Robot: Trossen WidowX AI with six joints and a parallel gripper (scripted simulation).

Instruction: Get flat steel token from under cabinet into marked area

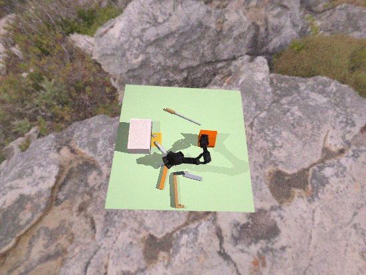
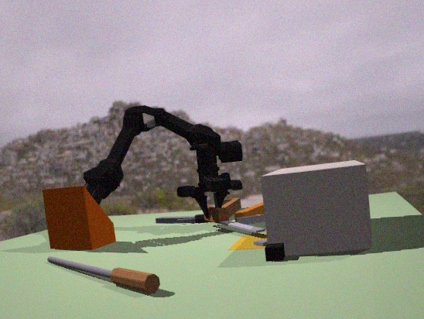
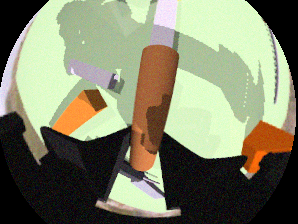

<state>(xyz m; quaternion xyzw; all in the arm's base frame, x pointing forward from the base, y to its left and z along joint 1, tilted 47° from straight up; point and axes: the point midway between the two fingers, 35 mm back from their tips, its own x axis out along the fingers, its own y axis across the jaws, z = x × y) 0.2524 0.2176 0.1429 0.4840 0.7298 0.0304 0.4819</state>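
Right now my gripper tip is 19 cm past the grey bar, 11 cm to the right of it and 2 cm above it. Round my gripper tip: grey token: 26 cm to the right, 23 cm ahead, 2 cm below; then orange bar: 14 cm to the left, 8 cm ahead, 1 cm below.
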